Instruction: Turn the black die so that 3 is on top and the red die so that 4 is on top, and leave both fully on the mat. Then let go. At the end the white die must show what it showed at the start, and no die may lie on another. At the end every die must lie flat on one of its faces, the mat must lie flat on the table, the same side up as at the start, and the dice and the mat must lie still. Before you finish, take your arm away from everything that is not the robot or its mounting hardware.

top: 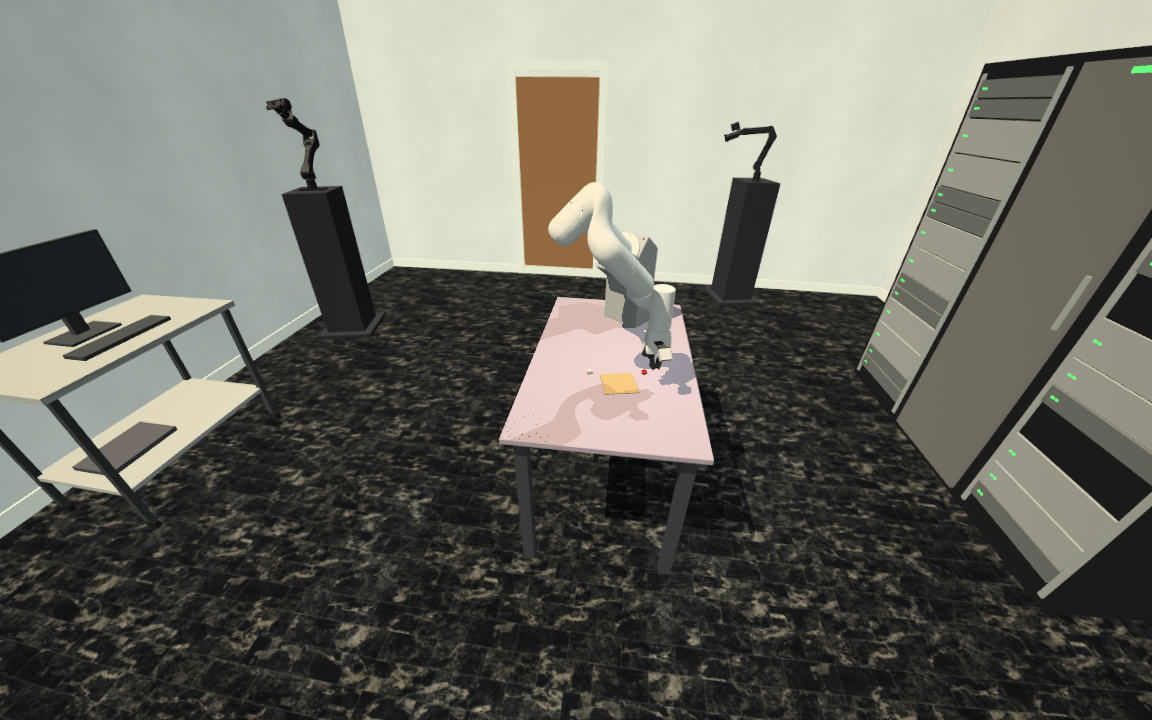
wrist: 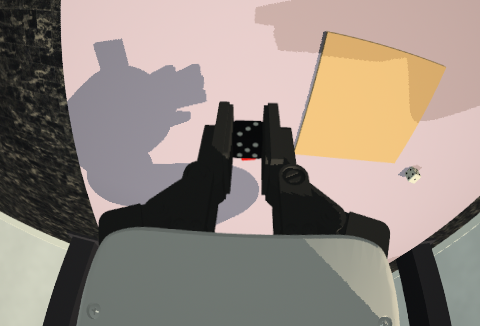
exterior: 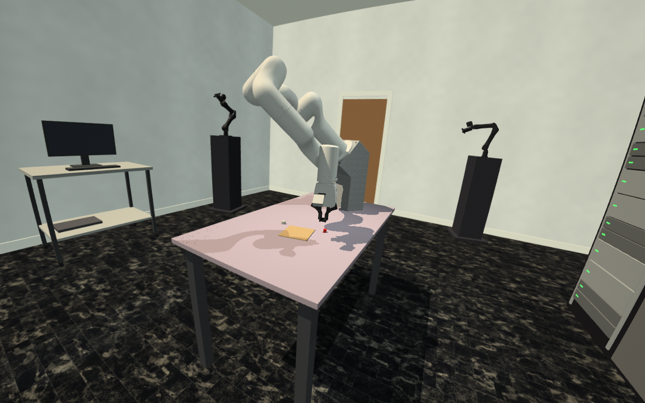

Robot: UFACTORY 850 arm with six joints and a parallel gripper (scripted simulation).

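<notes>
My hand is 20 mm above the black die and 10 mm past it. Round my hand: mat 130 mm to the right, 110 mm below, 40 mm behind; then red die 110 mm below, 100 mm behind, 10 mm to the right; then white die 240 mm to the right, 120 mm behind, 110 mm below.
</notes>
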